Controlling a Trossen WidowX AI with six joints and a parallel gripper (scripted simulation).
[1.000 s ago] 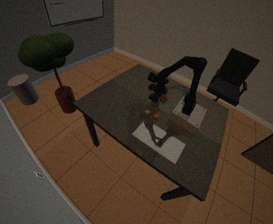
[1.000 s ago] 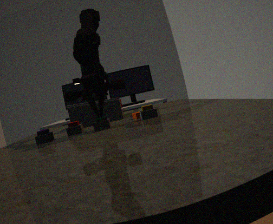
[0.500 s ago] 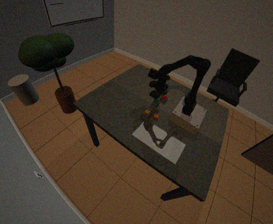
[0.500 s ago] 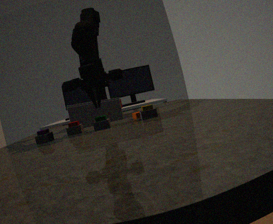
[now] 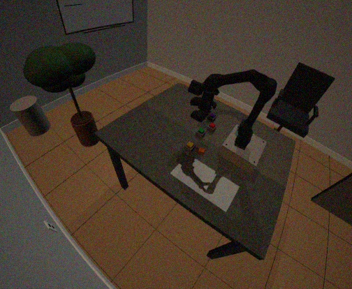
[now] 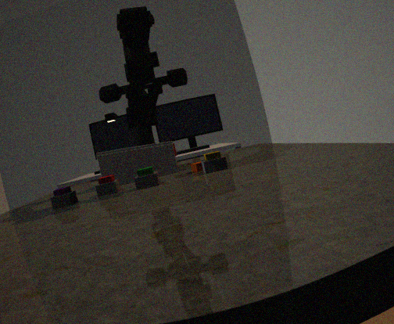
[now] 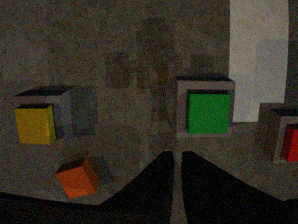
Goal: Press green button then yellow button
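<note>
The yellow button is 110 mm to the left of my gripper tip and 90 mm below it. Round my gripper tip: green button (90 mm below, 30 mm to the right, 10 mm behind); orange block (120 mm below, 100 mm to the left, 70 mm behind); red button (120 mm to the right, 90 mm below, 50 mm behind).
</note>
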